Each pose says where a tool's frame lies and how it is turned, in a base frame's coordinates. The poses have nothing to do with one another.
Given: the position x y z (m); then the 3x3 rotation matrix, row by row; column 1 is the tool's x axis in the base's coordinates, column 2 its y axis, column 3 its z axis. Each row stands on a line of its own.
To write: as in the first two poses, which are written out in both.
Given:
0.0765 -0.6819 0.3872
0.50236 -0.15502 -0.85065
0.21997 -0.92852 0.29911
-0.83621 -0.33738 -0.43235
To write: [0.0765 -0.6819 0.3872 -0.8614 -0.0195 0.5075 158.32]
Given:
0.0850 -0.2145 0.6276
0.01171 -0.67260 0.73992
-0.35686 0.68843 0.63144
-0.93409 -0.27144 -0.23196
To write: [0.0850 -0.2145 0.6276 -0.4683 0.8683 0.1638 105.42]
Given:
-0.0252 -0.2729 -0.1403
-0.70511 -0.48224 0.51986
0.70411 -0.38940 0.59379
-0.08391 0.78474 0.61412
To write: [-0.0252 -0.2729 -0.1403 0.1420 0.4490 0.8822 137.75]
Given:
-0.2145 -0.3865 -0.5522
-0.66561 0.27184 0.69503
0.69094 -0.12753 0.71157
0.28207 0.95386 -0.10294
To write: [-0.2145 -0.3865 -0.5522 0.3808 0.6490 0.6587 161.45]
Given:
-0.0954 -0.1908 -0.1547
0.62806 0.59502 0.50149
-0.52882 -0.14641 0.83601
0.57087 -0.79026 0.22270
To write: [-0.0954 -0.1908 -0.1547 -0.8222 -0.0351 -0.5682 98.50]
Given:
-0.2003 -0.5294 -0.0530
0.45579 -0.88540 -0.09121
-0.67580 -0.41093 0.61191
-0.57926 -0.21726 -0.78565
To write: [-0.2003 -0.5294 -0.0530 -0.8420 0.4956 0.2129 150.50]
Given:
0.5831 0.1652 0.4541
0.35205 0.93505 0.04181
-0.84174 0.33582 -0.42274
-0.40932 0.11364 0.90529
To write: [0.5831 0.1652 0.4541 0.2808 0.2362 -0.9302 72.75]
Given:
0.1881 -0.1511 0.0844
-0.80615 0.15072 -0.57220
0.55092 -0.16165 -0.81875
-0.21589 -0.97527 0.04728
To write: [0.1881 -0.1511 0.0844 -0.2804 -0.6383 0.7169 163.79]
